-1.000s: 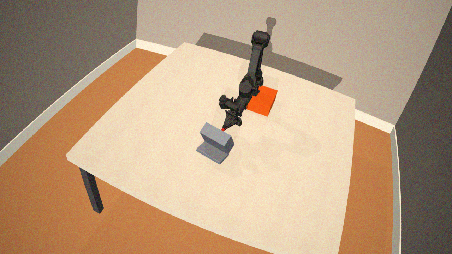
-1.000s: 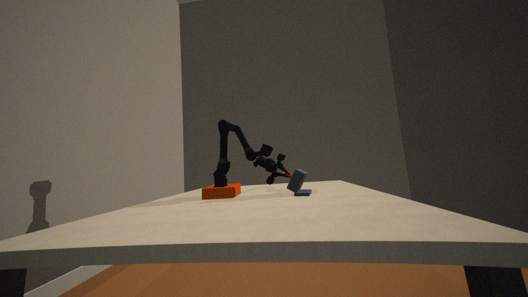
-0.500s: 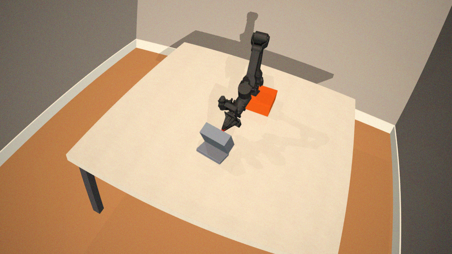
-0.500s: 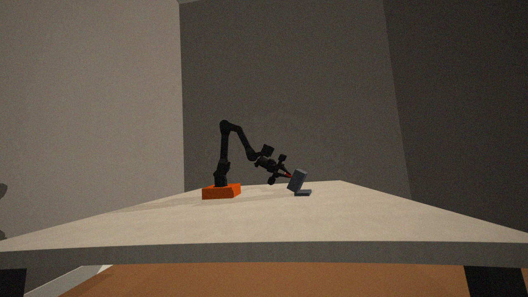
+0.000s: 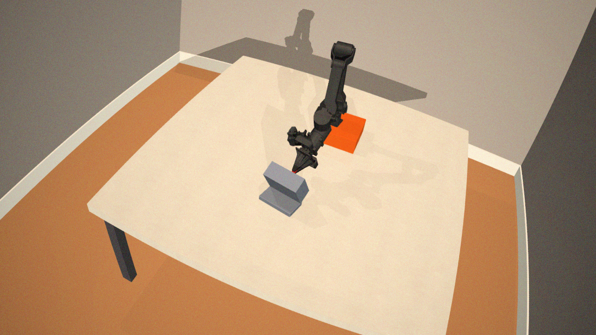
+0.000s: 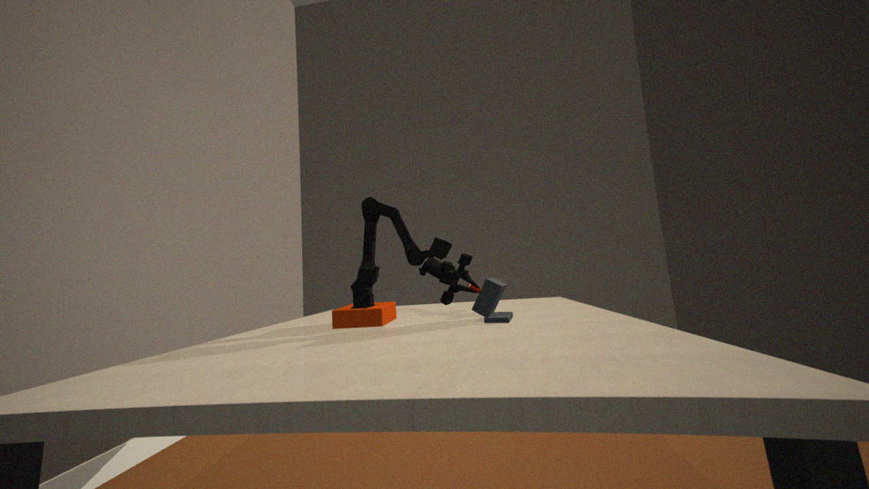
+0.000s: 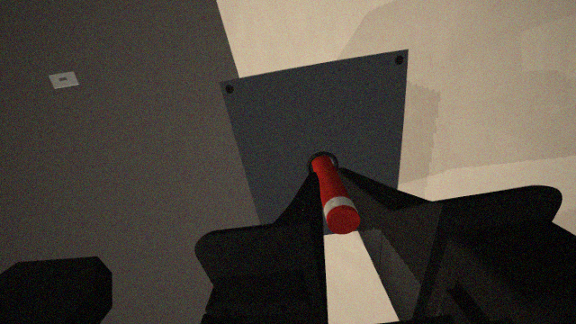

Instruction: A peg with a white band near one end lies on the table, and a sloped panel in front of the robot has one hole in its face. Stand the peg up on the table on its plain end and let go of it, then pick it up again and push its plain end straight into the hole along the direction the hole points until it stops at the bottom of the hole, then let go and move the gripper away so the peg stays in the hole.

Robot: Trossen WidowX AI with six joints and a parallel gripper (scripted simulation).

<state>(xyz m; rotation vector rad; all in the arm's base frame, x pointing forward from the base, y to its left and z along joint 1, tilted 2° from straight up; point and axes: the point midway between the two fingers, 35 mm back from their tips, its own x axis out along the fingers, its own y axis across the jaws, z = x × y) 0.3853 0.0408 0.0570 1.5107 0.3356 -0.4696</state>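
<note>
The red peg is 1 cm behind my gripper tip and 1 cm above it. Round my gripper tip: flat foot (6 cm ahead, 9 cm below); then grey sloped panel (4 cm ahead, 2 cm below).
</note>
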